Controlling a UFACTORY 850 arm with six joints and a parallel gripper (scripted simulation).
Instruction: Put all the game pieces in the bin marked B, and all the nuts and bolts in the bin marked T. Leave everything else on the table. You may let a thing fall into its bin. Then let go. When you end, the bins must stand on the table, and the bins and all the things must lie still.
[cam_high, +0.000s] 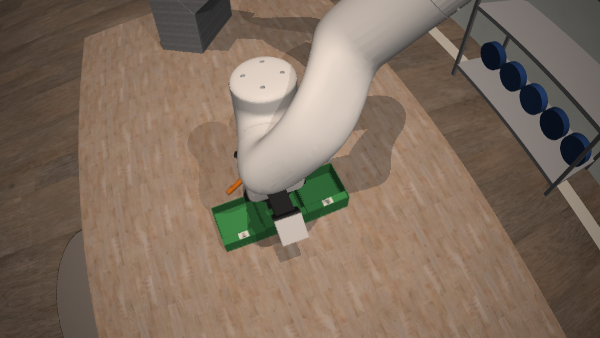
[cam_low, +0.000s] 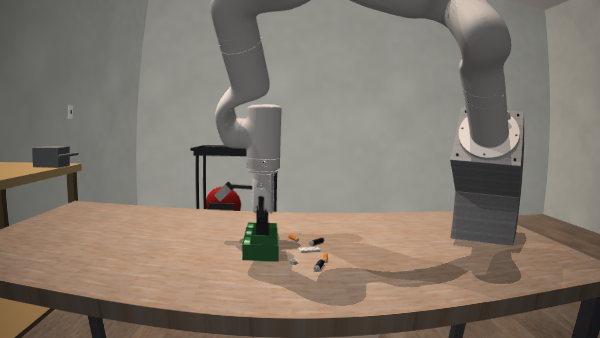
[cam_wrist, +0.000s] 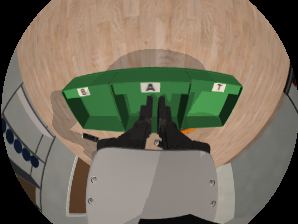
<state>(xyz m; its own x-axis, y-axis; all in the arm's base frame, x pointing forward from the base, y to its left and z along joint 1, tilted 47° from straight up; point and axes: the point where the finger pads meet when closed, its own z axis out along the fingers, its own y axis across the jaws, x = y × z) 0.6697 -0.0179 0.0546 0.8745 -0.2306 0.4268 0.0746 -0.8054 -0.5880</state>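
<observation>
My hand is 2 cm above the green three-compartment bin row. From my hand the other things lie so: orange battery 7 cm to the right, 7 cm behind, 4 cm below; grey nut 13 cm to the left, 9 cm behind, 4 cm below; white domino 12 cm behind, 4 cm below, 3 cm to the left.
</observation>
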